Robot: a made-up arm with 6 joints. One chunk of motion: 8 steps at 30 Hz.
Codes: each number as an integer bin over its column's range. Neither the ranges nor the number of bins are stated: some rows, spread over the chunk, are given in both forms.
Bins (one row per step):
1: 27 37 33 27 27 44
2: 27 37 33 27 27 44
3: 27 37 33 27 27 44
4: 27 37 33 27 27 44
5: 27 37 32 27 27 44
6: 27 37 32 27 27 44
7: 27 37 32 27 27 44
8: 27 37 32 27 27 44
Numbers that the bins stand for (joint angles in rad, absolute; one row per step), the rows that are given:
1: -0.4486 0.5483 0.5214 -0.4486 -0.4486 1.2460
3: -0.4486 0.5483 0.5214 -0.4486 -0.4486 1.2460
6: -0.4486 0.5483 0.4505 -0.4486 -0.4486 1.2460
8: -0.4486 0.5483 0.4505 -0.4486 -0.4486 1.2460
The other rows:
2: -0.4486 0.5483 0.5214 -0.4486 -0.4486 1.2460
4: -0.4486 0.5483 0.5214 -0.4486 -0.4486 1.2460
5: -0.4486 0.5483 0.4505 -0.4486 -0.4486 1.2460
7: -0.4486 0.5483 0.4505 -0.4486 -0.4486 1.2460

